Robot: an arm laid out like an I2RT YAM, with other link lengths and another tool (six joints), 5 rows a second.
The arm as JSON. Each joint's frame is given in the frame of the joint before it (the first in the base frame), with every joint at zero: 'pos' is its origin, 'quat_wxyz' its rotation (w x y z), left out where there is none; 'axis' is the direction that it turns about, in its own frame. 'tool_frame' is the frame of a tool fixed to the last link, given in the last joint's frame.
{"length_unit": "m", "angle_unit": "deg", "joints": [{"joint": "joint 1", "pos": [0.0, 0.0, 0.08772], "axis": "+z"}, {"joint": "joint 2", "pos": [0.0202, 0.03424, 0.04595], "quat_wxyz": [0.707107, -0.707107, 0.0, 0.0], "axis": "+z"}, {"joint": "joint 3", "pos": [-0.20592, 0.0, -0.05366], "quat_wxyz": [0.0, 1.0, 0.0, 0.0], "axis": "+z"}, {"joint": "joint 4", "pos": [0.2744, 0.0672, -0.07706], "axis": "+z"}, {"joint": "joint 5", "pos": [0.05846, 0.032, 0.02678], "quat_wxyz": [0.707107, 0.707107, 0.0, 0.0], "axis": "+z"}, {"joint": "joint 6", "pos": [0.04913, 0.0, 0.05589], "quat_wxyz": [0.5, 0.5, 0.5, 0.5], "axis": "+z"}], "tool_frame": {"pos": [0.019, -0.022, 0.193], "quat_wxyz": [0.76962, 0.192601, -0.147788, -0.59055]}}
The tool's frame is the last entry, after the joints.
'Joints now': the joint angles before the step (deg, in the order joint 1, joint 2, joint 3, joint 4, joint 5, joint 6). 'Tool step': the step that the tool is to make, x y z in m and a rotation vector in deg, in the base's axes. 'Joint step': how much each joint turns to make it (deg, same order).
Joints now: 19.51 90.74 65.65 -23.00 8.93 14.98
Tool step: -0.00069 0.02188 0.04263 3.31 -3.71 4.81
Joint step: 0.13 -5.42 0.46 -1.03 -4.61 -2.05
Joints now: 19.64 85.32 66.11 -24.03 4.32 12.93
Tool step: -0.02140 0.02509 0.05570 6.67 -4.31 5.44
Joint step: 0.04 -10.46 -2.42 -1.73 -7.24 0.22
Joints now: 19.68 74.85 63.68 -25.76 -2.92 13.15
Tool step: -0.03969 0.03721 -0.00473 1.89 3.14 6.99
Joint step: 3.70 -3.96 -2.21 -3.95 -4.38 0.26
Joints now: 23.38 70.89 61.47 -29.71 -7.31 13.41
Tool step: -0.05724 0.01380 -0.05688 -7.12 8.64 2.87
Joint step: 7.91 -0.04 -3.49 -7.35 5.22 1.84
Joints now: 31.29 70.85 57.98 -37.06 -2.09 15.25
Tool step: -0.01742 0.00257 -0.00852 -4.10 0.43 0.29
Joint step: 4.72 0.09 -0.27 -2.29 5.25 1.46
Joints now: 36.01 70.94 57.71 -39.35 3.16 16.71
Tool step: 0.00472 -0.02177 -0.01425 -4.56 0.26 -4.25
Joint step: 0.50 2.24 -0.05 -0.81 5.64 1.80
